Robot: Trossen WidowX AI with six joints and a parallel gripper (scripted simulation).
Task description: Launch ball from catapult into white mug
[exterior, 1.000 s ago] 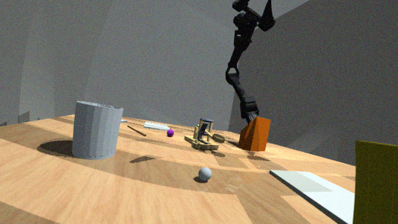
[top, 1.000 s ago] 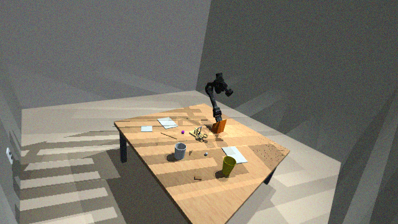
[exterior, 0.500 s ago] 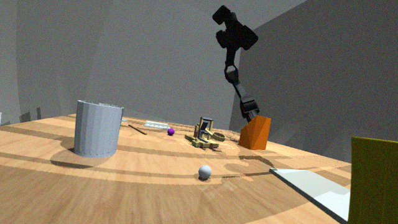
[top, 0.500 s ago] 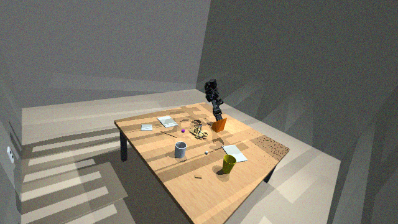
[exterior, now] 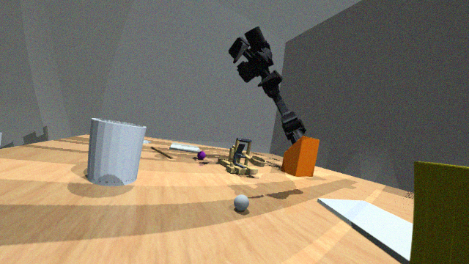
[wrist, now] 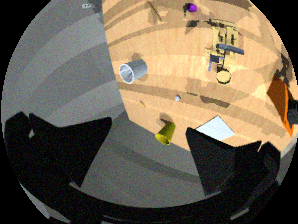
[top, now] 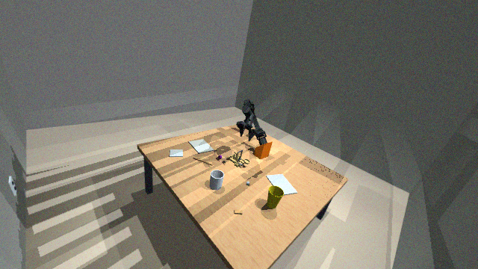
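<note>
My gripper tip is now 70 mm past the frame, 100 mm to the left of it and 200 mm above it. The rest, counted from my gripper tip: purple ball: 50 mm ahead, 200 mm to the right, 270 mm below; then wooden catapult: 60 mm behind, 80 mm to the right, 230 mm below; then white ball: 20 mm ahead, 160 mm to the left, 270 mm below.
</note>
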